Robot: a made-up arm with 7 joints. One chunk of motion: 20 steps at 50 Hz.
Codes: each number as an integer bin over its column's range. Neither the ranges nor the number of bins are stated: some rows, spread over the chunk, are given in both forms.
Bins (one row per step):
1: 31 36 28 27 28 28 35
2: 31 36 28 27 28 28 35
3: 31 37 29 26 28 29 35
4: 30 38 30 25 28 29 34
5: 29 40 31 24 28 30 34
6: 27 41 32 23 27 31 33
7: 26 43 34 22 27 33 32
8: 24 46 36 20 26 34 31
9: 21 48 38 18 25 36 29
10: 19 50 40 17 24 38 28
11: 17 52 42 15 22 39 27
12: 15 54 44 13 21 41 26
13: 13 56 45 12 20 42 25
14: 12 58 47 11 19 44 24
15: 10 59 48 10 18 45 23
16: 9 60 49 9 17 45 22
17: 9 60 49 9 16 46 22
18: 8 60 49 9 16 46 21
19: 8 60 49 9 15 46 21
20: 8 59 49 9 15 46 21
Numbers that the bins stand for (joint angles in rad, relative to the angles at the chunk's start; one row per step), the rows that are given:
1: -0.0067 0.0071 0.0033 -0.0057 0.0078 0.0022 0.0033
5: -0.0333 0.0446 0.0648 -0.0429 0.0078 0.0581 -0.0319
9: -0.1400 0.1195 0.2081 -0.1171 -0.0584 0.2257 -0.2081
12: -0.2200 0.1757 0.3310 -0.1790 -0.1467 0.3654 -0.3138
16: -0.3000 0.2319 0.4333 -0.2286 -0.2349 0.4771 -0.4548
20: -0.3133 0.2225 0.4333 -0.2286 -0.2790 0.5051 -0.4900
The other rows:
2: -0.0067 0.0071 0.0033 -0.0057 0.0078 0.0022 0.0033
3: -0.0067 0.0165 0.0238 -0.0181 0.0078 0.0302 0.0033
4: -0.0200 0.0259 0.0443 -0.0305 0.0078 0.0302 -0.0319
6: -0.0600 0.0540 0.0852 -0.0552 -0.0143 0.0860 -0.0671
7: -0.0733 0.0727 0.1262 -0.0676 -0.0143 0.1419 -0.1024
8: -0.1000 0.1008 0.1671 -0.0924 -0.0363 0.1698 -0.1376
10: -0.1667 0.1383 0.2490 -0.1295 -0.0805 0.2816 -0.2433
11: -0.1933 0.1570 0.2900 -0.1543 -0.1246 0.3095 -0.2786
13: -0.2467 0.1944 0.3514 -0.1914 -0.1687 0.3933 -0.3490
14: -0.2600 0.2132 0.3924 -0.2038 -0.1908 0.4492 -0.3843
15: -0.2867 0.2225 0.4129 -0.2162 -0.2129 0.4771 -0.4195
17: -0.3000 0.2319 0.4333 -0.2286 -0.2570 0.5051 -0.4548
18: -0.3133 0.2319 0.4333 -0.2286 -0.2570 0.5051 -0.4900
19: -0.3133 0.2319 0.4333 -0.2286 -0.2790 0.5051 -0.4900

